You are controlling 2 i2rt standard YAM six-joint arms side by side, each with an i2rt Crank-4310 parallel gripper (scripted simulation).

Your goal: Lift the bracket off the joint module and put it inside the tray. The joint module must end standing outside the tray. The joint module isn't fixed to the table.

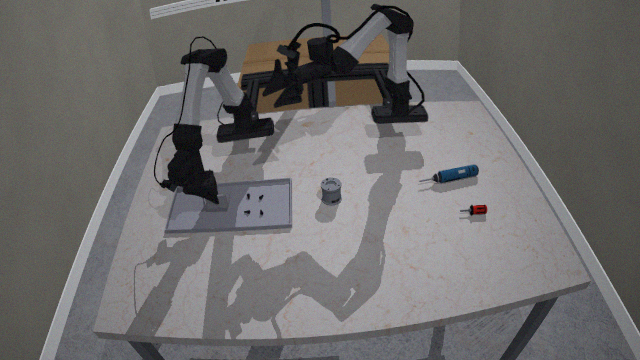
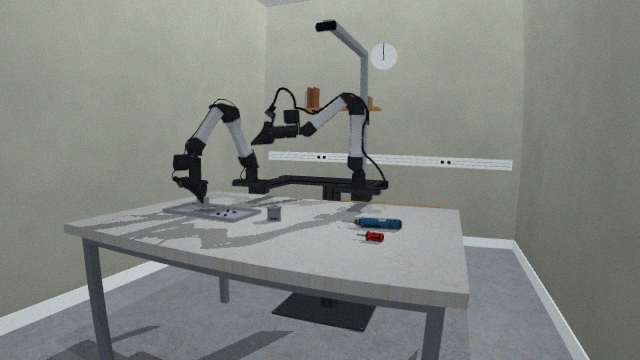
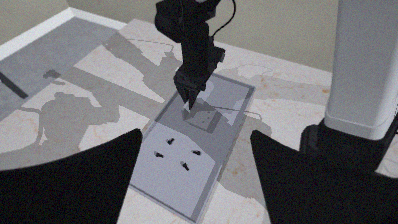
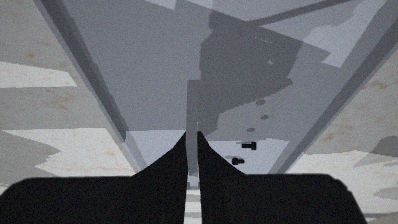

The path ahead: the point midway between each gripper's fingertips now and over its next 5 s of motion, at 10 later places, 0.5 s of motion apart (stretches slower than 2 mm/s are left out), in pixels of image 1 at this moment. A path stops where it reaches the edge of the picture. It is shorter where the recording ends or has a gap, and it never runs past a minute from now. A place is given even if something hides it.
My left gripper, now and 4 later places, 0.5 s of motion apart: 268, 100; 266, 105; 264, 112; 262, 116; 261, 117
My right gripper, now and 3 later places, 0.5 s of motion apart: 217, 202; 218, 207; 213, 195; 212, 187
